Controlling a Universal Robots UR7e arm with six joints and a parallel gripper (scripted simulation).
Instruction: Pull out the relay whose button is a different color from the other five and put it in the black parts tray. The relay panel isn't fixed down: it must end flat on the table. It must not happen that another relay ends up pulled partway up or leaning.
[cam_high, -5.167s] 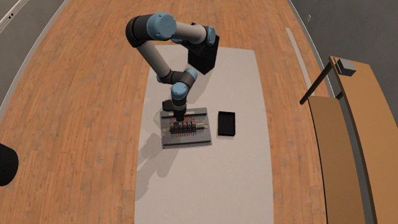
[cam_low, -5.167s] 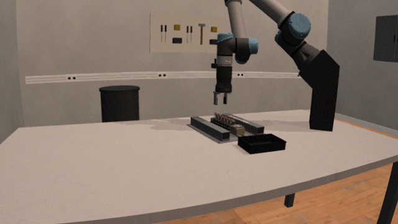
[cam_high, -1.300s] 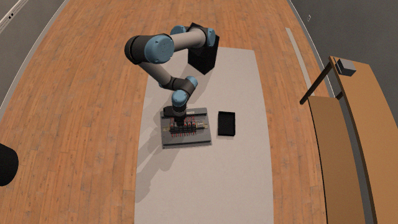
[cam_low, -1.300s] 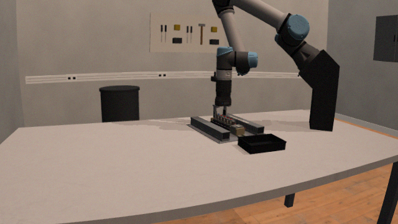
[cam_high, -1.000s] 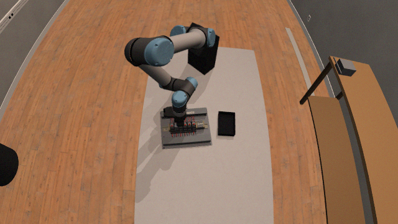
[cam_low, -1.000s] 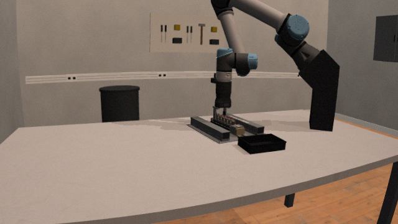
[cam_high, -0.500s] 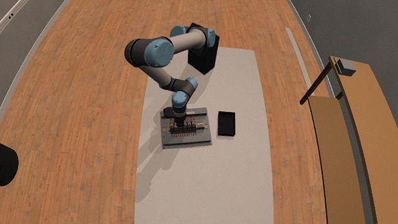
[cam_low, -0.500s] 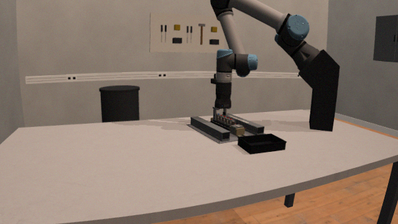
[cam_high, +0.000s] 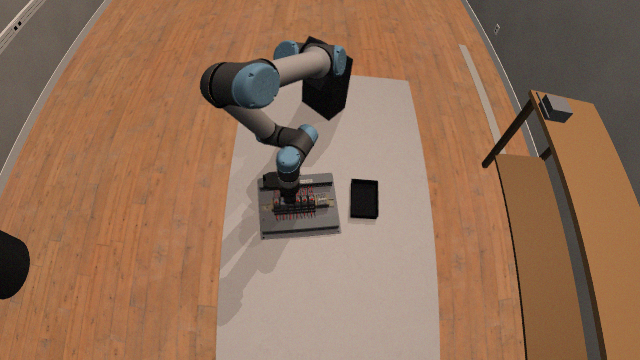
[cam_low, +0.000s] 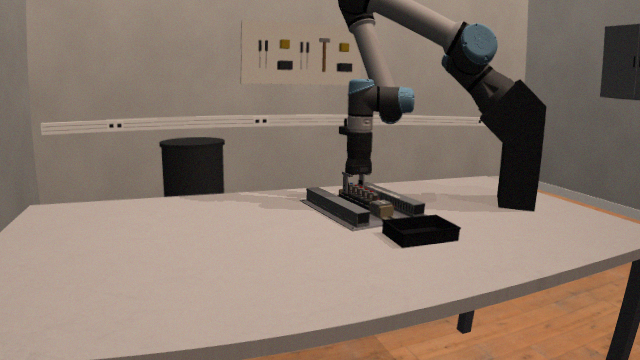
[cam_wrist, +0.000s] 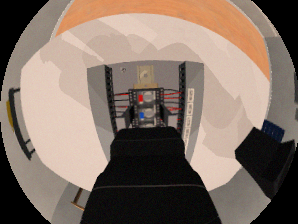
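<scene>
The red-button relay is 3 cm to the right of my hand, 1 cm below it and 1 cm behind it. From my hand the other things lie so: grey relay panel (6 cm to the left, 3 cm below, 1 cm ahead); then black parts tray (33 cm to the left, 5 cm ahead, 4 cm below).
</scene>
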